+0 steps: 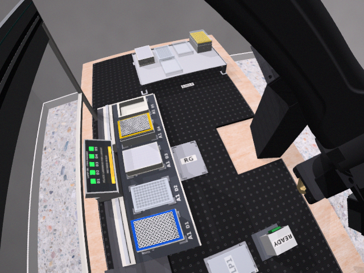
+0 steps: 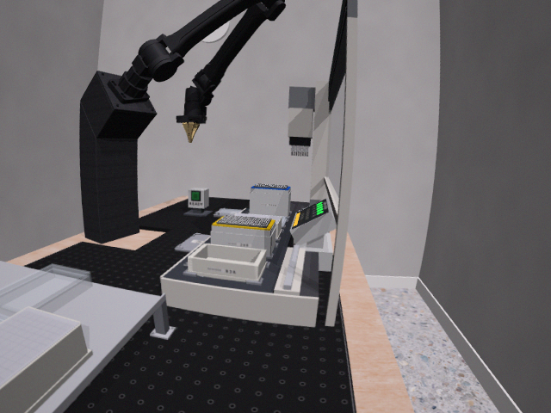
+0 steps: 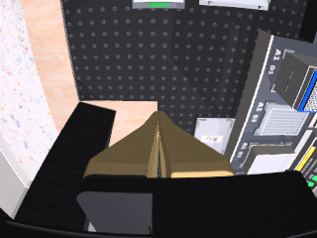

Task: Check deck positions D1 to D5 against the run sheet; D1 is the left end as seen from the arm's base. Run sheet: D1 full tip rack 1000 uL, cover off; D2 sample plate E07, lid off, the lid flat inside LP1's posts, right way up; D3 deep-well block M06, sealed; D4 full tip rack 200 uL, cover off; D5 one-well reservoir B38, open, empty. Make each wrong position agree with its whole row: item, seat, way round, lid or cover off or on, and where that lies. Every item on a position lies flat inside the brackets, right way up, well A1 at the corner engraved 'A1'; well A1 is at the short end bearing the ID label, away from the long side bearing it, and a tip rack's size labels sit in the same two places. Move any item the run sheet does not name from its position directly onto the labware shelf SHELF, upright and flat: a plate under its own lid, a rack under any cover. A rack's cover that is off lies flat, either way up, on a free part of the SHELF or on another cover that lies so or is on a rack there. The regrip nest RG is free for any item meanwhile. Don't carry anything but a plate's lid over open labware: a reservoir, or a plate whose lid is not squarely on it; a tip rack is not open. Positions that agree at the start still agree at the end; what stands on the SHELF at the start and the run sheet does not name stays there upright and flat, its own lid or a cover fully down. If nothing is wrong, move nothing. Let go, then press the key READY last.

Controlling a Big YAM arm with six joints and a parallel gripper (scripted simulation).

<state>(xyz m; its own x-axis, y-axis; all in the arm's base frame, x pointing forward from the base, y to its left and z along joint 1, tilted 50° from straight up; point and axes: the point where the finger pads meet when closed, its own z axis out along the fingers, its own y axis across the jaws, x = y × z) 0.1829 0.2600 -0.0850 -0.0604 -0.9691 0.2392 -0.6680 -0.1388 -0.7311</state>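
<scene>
Right now my hand is 22 cm above the ready key, 6 cm to the right of it and 1 cm short of it. From my hand the other things lie so: blue-rimmed tip rack (30 cm ahead, 18 cm below, 8 cm to the right); then clear well plate (30 cm ahead, 24 cm below, 20 cm to the right); then lid (29 cm below, 16 cm ahead, 10 cm to the left).
</scene>
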